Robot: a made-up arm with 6 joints.
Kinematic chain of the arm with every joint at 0, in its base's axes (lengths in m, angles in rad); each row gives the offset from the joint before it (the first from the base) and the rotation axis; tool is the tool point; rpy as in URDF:
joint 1: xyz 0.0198 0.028 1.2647 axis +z
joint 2: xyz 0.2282 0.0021 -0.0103 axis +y
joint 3: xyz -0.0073 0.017 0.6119 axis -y
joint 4: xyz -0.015 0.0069 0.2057 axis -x
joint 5: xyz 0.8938 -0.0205 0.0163 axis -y
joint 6: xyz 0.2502 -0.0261 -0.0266 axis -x
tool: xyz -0.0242 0.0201 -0.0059 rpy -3.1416 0 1.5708
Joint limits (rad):
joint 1: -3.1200..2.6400
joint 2: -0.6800..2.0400
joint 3: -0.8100..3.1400
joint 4: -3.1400..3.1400
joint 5: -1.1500..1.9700
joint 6: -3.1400..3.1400
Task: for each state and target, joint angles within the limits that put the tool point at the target. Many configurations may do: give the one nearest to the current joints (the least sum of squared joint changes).
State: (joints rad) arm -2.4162 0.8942 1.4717 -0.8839 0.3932 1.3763
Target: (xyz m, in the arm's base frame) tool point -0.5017 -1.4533 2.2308
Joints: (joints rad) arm -1.8607 1.3517 1.9925 -0.8988 0.5418 1.3765
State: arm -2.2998 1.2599 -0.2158 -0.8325 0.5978 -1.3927
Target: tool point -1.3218 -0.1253 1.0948
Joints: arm -2.9241 0.5158 -0.4480 -0.9576 0.8195 -1.4149
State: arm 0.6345 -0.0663 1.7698 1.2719 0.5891 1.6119
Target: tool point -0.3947 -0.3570 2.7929
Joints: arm 0.8839 -0.2514 1.6569 1.2304 0.4477 1.6143
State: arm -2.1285 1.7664 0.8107 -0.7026 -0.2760 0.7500
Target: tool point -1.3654 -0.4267 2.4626
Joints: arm -2.8411 0.7996 1.4369 -0.6746 -0.0616 0.7404
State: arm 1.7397 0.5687 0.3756 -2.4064 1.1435 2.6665
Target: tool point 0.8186 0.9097 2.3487
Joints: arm 0.9186 0.1669 0.6633 -2.2434 1.1859 2.6669
